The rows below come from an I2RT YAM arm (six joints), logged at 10 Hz.
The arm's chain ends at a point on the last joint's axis. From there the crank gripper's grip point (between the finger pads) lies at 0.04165 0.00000 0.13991 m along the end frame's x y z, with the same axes.
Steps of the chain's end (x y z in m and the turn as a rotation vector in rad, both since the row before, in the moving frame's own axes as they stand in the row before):
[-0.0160, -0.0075, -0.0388, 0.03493, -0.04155, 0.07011]
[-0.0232, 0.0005, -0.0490, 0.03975, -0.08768, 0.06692]
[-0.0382, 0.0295, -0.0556, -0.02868, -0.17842, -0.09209]
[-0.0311, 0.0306, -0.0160, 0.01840, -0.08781, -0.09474]
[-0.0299, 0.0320, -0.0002, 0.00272, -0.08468, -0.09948]
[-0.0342, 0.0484, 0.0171, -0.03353, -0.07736, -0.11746]
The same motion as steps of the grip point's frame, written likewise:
[-0.0218, -0.0097, -0.0372, 0.03493, -0.04155, 0.07011]
[-0.0355, -0.0028, -0.0459, 0.03975, -0.08768, 0.06692]
[-0.0636, 0.0309, -0.0504, -0.02868, -0.17842, -0.09209]
[-0.0438, 0.0246, -0.0130, 0.01840, -0.08781, -0.09474]
[-0.0421, 0.0281, 0.0028, 0.00272, -0.08468, -0.09948]
[-0.0451, 0.0489, 0.0199, -0.03353, -0.07736, -0.11746]

